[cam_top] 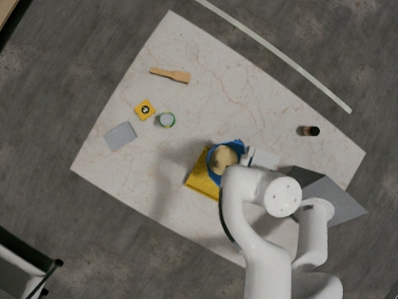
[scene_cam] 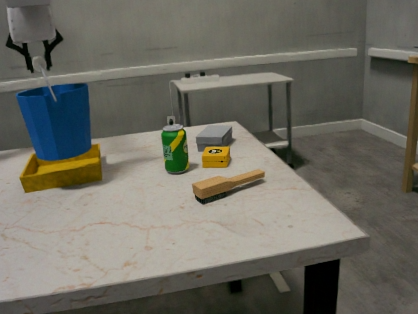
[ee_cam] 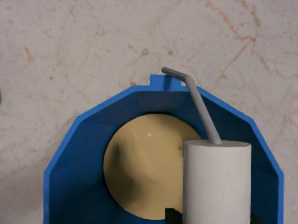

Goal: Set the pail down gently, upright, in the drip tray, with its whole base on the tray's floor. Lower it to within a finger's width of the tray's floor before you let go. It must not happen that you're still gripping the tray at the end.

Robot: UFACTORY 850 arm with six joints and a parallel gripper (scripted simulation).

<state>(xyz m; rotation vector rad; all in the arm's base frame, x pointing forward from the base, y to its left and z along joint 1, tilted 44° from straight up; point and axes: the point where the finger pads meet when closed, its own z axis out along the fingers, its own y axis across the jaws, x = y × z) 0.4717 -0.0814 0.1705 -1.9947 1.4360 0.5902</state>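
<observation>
The blue pail lies 90 mm below my hand and 10 mm ahead of it. From my hand the other things lie so: yellow drip tray: 300 mm below, 80 mm to the left, 10 mm behind; white grip: 30 mm below, 10 mm ahead; green can: 310 mm ahead, 260 mm below, 10 mm to the left.
</observation>
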